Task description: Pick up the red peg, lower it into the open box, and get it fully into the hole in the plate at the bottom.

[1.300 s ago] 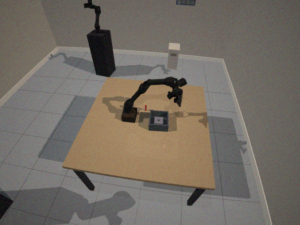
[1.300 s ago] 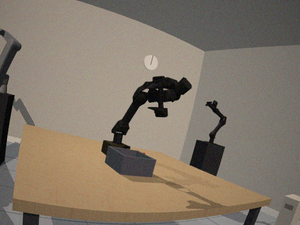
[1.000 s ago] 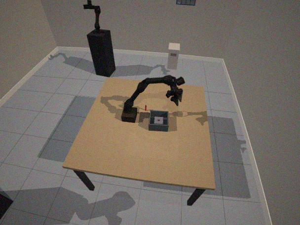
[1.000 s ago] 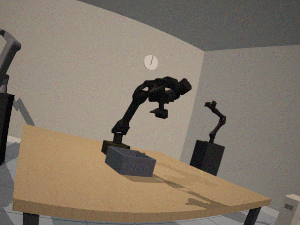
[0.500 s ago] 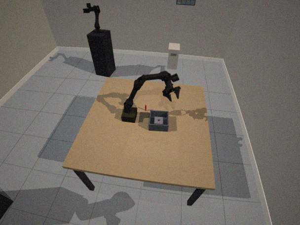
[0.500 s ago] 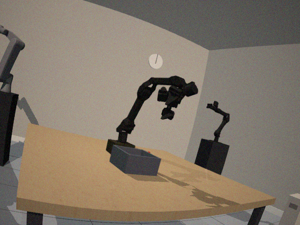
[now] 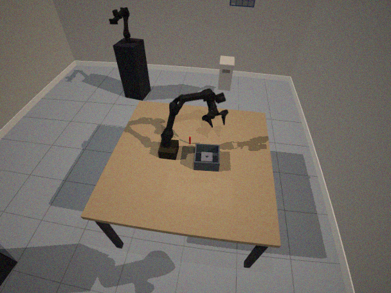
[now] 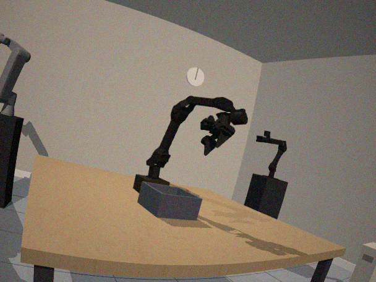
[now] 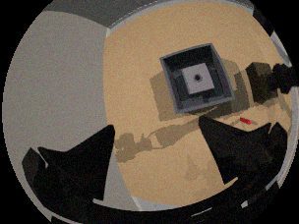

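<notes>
My gripper tip is 23 cm past the red peg, 3 cm to the right of it and 25 cm above it. Round my gripper tip: grey box 4 cm behind, 11 cm to the right, 26 cm below; light grey plate 4 cm behind, 11 cm to the right, 25 cm below.
</notes>
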